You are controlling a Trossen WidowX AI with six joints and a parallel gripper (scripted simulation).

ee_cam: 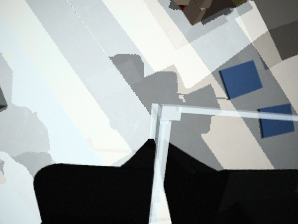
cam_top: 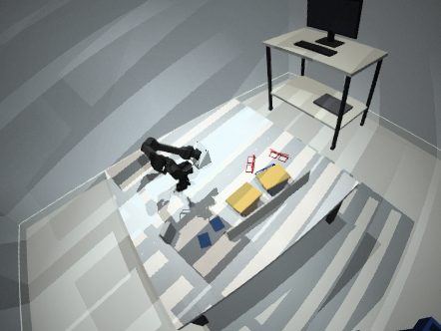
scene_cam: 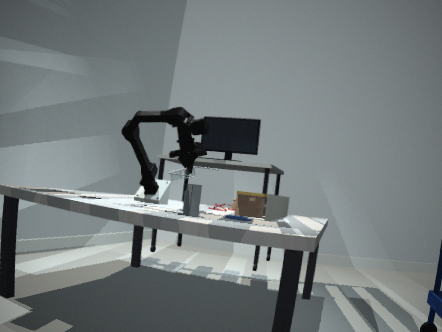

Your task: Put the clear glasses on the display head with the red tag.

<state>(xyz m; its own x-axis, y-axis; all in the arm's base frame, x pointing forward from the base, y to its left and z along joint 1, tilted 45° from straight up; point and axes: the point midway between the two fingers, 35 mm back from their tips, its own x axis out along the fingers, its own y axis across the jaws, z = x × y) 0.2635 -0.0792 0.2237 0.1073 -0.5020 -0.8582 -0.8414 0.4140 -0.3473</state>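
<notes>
My gripper tip is 22 cm short of the brown display head, 18 cm to the right of it and 10 cm above it. From my gripper tip the other things lie so: grey block: 11 cm ahead, 26 cm to the right, 10 cm below; then long grey wall: 36 cm ahead, 28 cm to the left, 10 cm below.
</notes>
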